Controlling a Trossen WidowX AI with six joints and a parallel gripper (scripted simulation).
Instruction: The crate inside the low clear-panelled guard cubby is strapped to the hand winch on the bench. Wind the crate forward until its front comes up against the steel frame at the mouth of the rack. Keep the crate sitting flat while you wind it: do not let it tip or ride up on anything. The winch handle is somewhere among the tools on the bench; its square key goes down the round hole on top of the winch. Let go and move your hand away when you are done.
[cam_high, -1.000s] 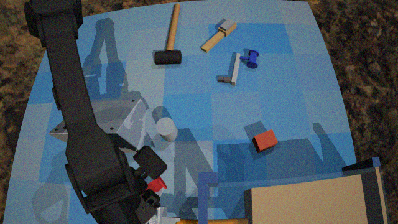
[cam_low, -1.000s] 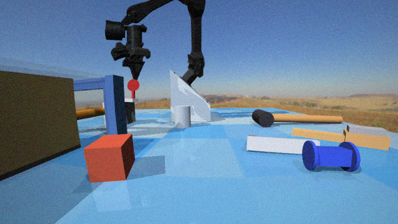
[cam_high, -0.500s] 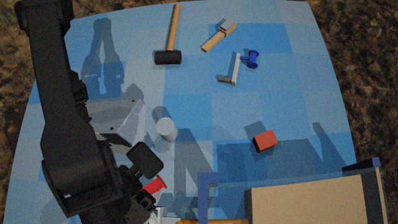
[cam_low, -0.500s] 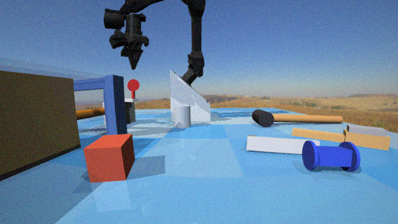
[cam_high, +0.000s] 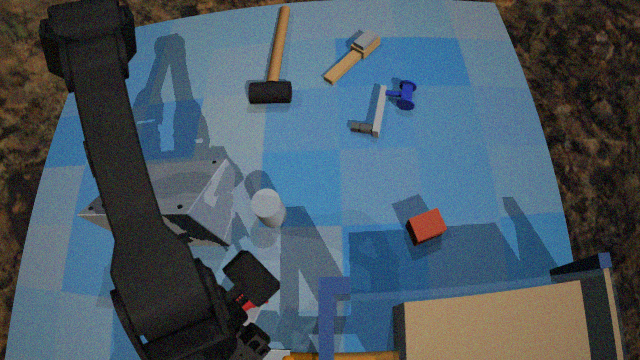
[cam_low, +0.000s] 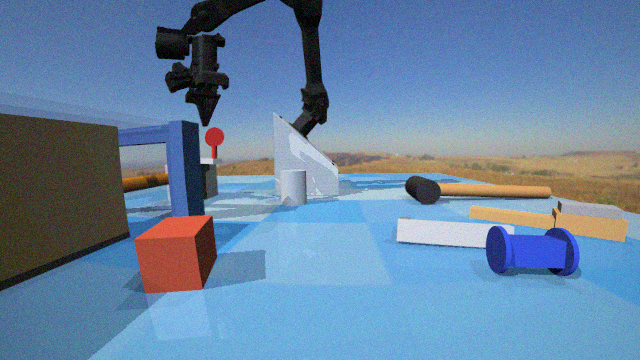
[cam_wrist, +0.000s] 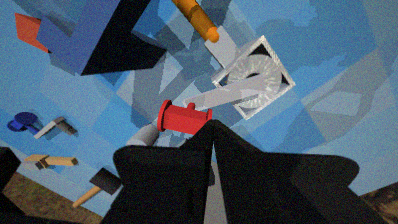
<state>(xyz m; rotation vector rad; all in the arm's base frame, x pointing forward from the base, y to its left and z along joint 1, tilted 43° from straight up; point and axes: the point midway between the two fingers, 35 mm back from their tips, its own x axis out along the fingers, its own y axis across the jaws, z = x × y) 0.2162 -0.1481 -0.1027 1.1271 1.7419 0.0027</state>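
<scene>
Right now my gripper tip is 10 mm short of the red grip, 30 mm to the right of it and 40 mm above it. The rest, counted from my gripper tip: crank with blue grip (240 mm ahead, 450 mm to the left, 160 mm below); then frame (130 mm ahead, 60 mm to the right, 70 mm below); then winch (40 mm behind, 70 mm to the right, 140 mm below).
</scene>
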